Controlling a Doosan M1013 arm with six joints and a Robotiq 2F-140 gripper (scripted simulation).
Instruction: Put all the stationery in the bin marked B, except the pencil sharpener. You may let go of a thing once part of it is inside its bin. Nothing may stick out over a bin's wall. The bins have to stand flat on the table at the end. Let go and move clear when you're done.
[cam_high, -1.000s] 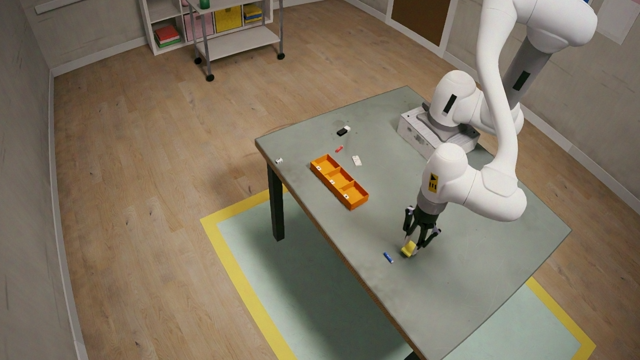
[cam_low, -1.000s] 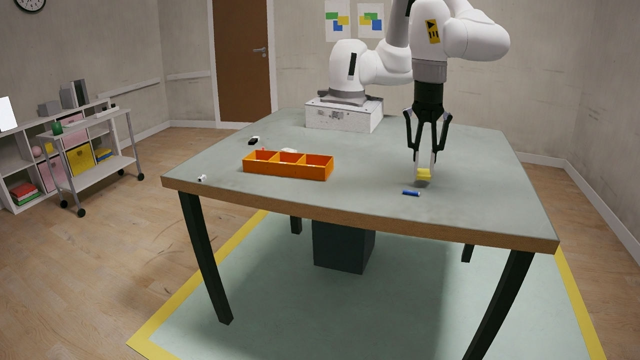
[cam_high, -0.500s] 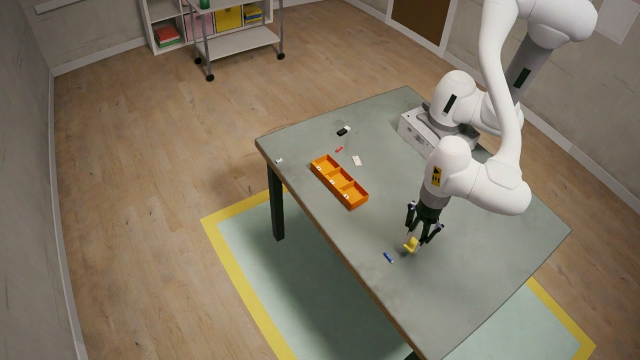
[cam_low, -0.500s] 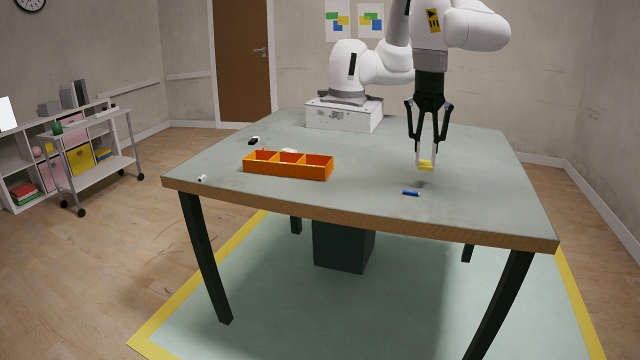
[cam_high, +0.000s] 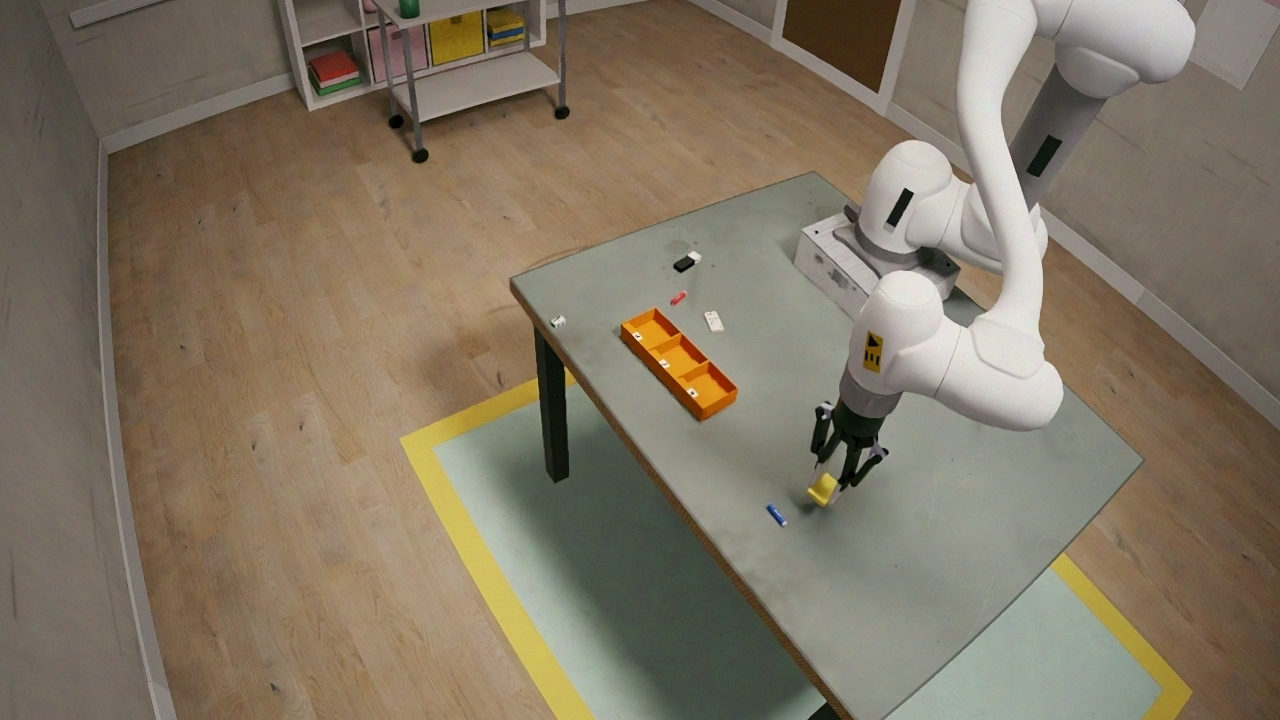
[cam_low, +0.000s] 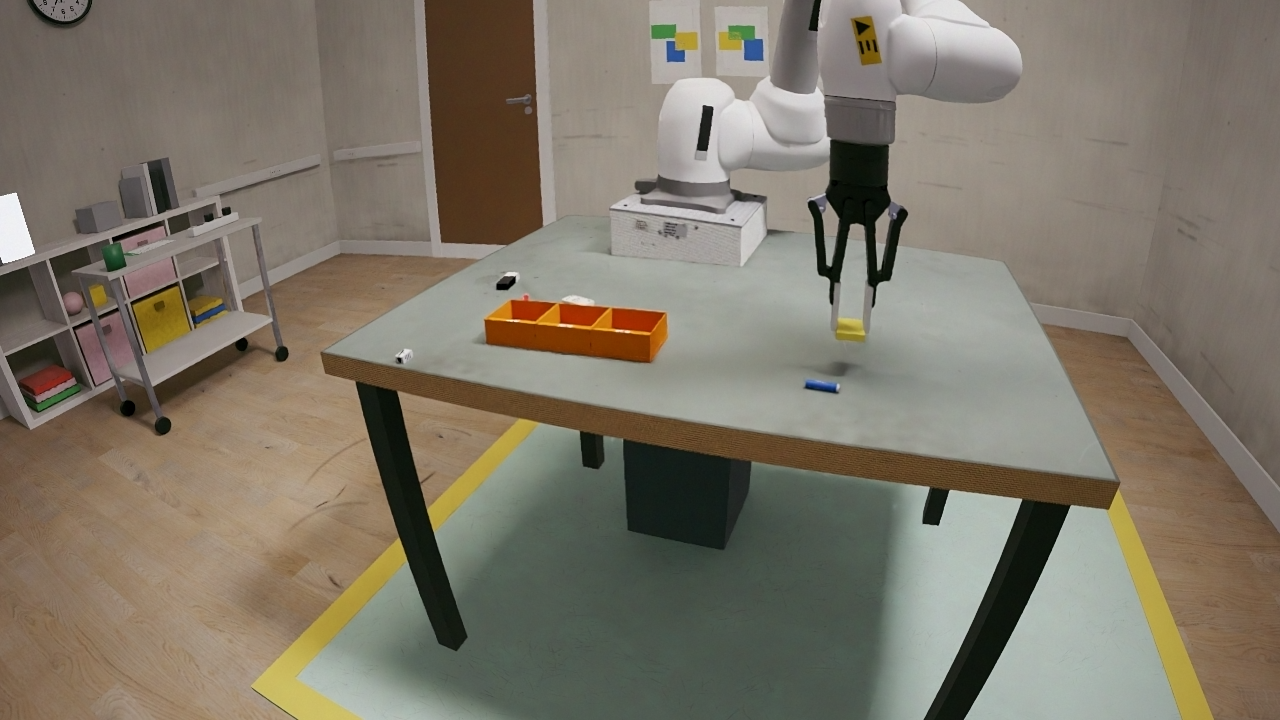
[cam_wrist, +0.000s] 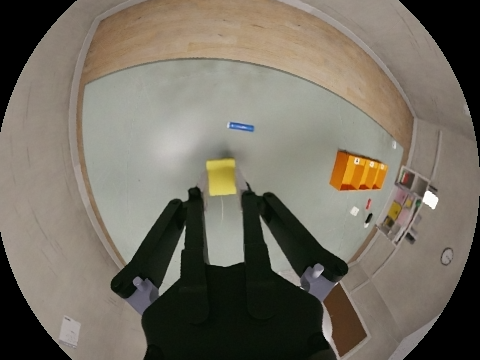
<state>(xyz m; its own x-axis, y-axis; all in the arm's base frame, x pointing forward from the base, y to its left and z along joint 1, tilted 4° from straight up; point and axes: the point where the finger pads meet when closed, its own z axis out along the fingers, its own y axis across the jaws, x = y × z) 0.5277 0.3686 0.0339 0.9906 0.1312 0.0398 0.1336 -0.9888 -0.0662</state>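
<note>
The yellow sticky pad lies 3 cm below my hand. The rest, counted from my hand: orange bin: 3 cm ahead, 38 cm to the right, 7 cm below; then blue stick: 7 cm ahead, 2 cm to the right, 8 cm below; then flat white piece: 11 cm behind, 45 cm to the right, 8 cm below.
</note>
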